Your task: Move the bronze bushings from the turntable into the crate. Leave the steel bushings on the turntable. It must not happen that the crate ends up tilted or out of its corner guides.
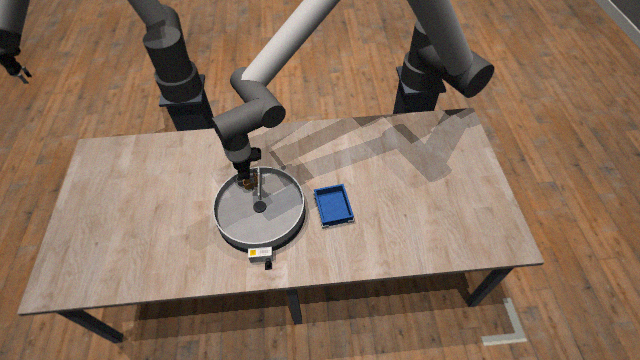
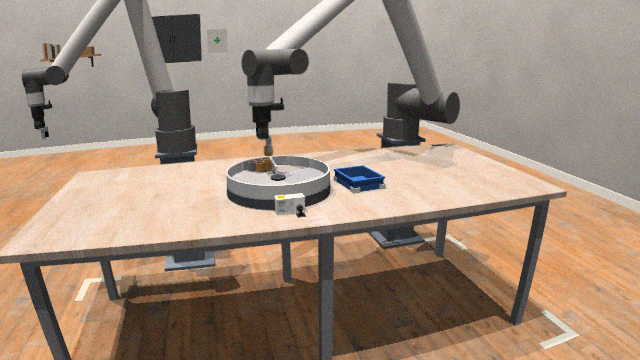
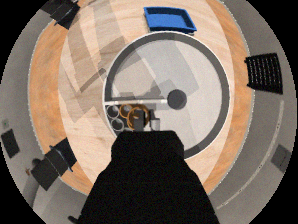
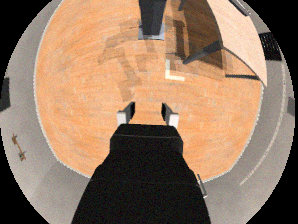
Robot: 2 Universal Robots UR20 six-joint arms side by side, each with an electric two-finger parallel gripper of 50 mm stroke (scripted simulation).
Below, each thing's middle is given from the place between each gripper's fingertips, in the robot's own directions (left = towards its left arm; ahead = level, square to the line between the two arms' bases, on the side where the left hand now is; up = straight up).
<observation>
Now: the blue crate [image 1: 334, 207] 37 cm to the left of my left hand, 14 cm below it and 8 cm ahead of it. The rest, counted from my left hand: turntable [image 1: 240, 214] 11 cm below, 9 cm ahead, 2 cm to the left.
</observation>
